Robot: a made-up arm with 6 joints.
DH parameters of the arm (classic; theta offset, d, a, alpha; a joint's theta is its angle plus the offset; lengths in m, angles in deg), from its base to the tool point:
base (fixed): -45 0 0.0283 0
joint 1: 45 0.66 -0.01 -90
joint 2: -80.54 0 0.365 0
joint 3: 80.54 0.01 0.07 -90
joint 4: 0 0.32 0.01 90
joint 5: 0 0.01 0.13 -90
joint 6: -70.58 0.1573 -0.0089 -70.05
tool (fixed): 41.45 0.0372 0 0
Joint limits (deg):
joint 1: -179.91..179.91
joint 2: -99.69..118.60
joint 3: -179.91..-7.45
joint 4: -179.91..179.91
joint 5: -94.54..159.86
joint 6: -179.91..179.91
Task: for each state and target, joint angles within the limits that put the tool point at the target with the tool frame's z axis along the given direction. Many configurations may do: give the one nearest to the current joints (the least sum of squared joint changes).
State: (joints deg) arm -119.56 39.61 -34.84 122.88 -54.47 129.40
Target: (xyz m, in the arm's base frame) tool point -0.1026 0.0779 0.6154 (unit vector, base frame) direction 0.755 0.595 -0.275
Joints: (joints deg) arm -141.32 90.53 -7.45 134.17 -63.29 167.16
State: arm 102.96 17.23 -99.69 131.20 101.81 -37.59
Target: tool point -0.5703 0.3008 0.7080 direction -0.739 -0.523 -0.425
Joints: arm 133.03 47.48 -89.87 116.48 126.36 18.35
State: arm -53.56 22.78 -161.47 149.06 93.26 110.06
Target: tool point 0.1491 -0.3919 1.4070 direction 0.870 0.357 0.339
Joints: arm -76.19 29.14 -159.31 179.77 95.07 61.82
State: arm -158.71 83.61 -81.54 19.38 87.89 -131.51
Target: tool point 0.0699 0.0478 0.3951 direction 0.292 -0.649 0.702
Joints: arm -140.62 108.09 -48.94 -22.71 106.38 -137.45
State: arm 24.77 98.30 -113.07 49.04 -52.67 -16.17
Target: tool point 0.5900 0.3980 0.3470 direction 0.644 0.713 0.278
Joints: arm 42.65 78.41 -87.23 26.95 -32.31 -53.46
